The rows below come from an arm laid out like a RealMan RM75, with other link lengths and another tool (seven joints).
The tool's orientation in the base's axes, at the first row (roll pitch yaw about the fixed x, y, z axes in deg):
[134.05 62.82 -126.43]
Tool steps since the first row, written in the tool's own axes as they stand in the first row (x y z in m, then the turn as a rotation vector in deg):
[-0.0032 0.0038 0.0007 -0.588 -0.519 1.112]
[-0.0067 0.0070 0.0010 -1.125 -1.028 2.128]
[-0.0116 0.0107 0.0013 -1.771 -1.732 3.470]
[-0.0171 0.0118 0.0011 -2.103 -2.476 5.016]
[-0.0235 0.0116 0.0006 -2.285 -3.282 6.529]
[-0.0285 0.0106 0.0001 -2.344 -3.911 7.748]
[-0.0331 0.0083 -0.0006 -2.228 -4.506 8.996]
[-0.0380 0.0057 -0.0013 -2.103 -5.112 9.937]
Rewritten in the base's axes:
[-0.0028 0.0014 0.0039 0.412 1.297 0.000]
[-0.0050 0.0027 0.0079 0.822 2.485 -0.013]
[-0.0072 0.0044 0.0134 1.375 4.035 -0.095]
[-0.0067 0.0061 0.0187 1.837 5.661 -0.535]
[-0.0046 0.0080 0.0245 2.324 7.209 -1.118]
[-0.0022 0.0095 0.0288 2.674 8.421 -1.660]
[0.0013 0.0108 0.0324 2.938 9.593 -2.354]
[0.0052 0.0122 0.0361 3.275 10.478 -2.964]

